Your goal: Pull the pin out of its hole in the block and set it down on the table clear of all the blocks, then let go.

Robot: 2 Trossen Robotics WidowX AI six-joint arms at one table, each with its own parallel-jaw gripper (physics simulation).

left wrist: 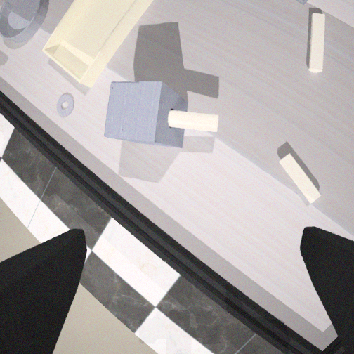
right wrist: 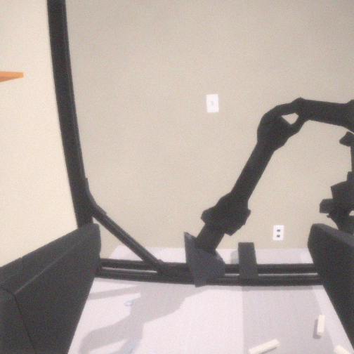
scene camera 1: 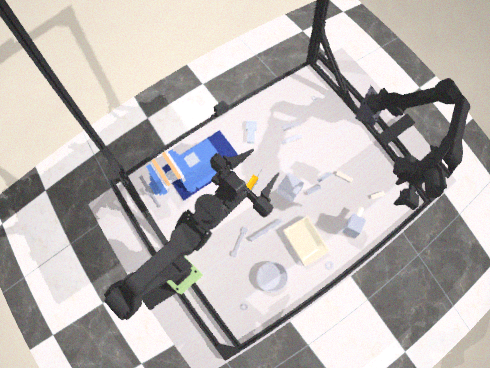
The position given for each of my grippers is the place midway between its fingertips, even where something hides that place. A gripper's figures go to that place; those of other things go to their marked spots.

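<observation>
My left gripper [scene camera 1: 395, 194] is 129 cm from the lens. With my right gripper [scene camera 1: 266, 161], I see that it is 101 cm from the lens.
</observation>
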